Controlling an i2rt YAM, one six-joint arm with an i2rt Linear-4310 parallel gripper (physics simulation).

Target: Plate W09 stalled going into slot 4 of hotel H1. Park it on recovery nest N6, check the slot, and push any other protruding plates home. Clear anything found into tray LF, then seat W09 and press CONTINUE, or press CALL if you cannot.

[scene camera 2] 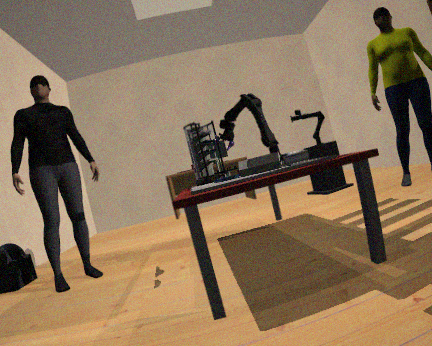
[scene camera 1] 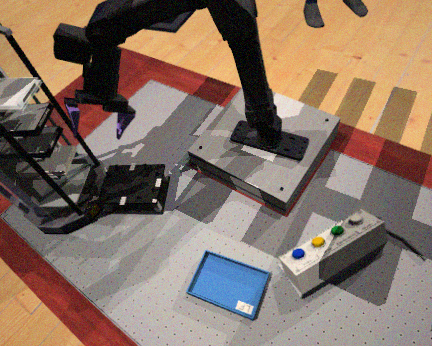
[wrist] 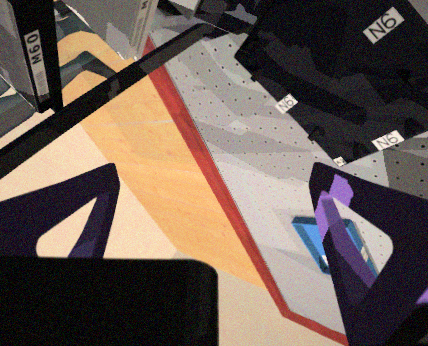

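Where they show: gripper, fingertip midpoint: [scene camera 2: 220,148] [scene camera 1: 97,138] [wrist: 214,173]; arm's base at its link origin: [scene camera 1: 269,140].
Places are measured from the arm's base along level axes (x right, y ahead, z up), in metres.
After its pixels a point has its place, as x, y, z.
Observation:
My gripper [scene camera 1: 97,135] @[0.318, 0.247, 0.161] [scene camera 2: 229,145] [wrist: 214,173] @[0.318, 0.247, 0.161] is open and empty, in the air beside hotel H1 [scene camera 1: 50,94] @[0.431, 0.225, 0.246] [scene camera 2: 192,125] @[0.390, 0.395, 0.385]. The hotel holds several plates; a pale plate [scene camera 1: 17,95] @[0.384, 0.306, 0.324] is near the top in scene camera 1. A dark-edged plate [wrist: 50,65] @[0.401, 0.294, 0.174] with a W label shows in the wrist view, its number unclear; I cannot tell which plate is W09 or see inside slot 4. The black nest N6 [scene camera 1: 132,185] @[0.279, 0.257, 0.001] [wrist: 310,65] @[0.305, 0.266, 0.001] stands beside the hotel, and no plate can be made out on it. Blue tray LF [scene camera 1: 227,285] @[-0.045, 0.380, -0.057] [wrist: 310,240] @[-0.035, 0.425, -0.056] looks empty.
The button box [scene camera 1: 350,255] @[-0.267, 0.238, -0.002] has blue, yellow, green and grey buttons, their words unreadable. The arm stands on a grey base block [scene camera 1: 225,150] @[0.097, 0.069, 0.000]. Thin upright posts run along the hotel's near side. The table has a red edge [wrist: 190,135] @[0.233, 0.588, -0.072]. Two people stand away from the table.

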